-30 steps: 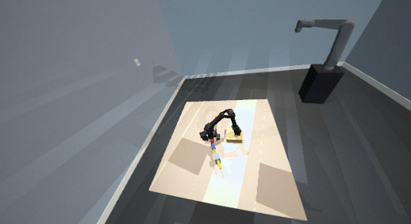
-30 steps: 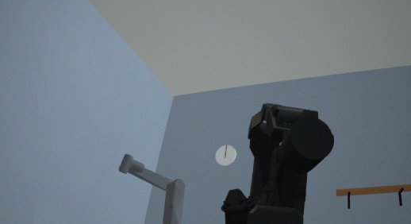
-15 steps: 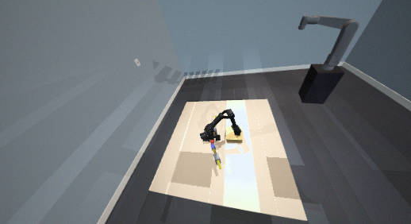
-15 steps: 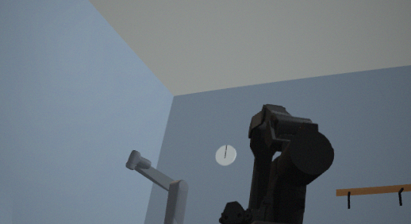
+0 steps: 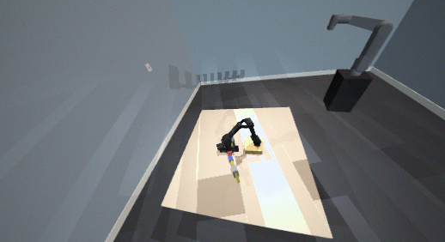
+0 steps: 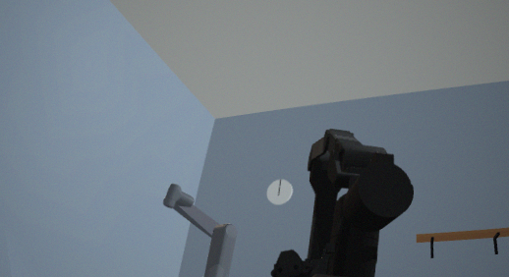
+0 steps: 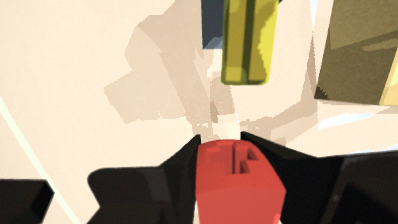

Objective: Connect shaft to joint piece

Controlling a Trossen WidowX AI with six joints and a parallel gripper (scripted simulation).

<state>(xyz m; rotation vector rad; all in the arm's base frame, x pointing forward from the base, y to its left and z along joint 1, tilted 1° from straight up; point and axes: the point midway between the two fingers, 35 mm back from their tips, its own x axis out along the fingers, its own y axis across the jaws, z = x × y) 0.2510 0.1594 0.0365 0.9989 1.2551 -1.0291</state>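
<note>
Now: gripper tip 40 mm below the red joint piece and 20 mm to the right of it.
</note>
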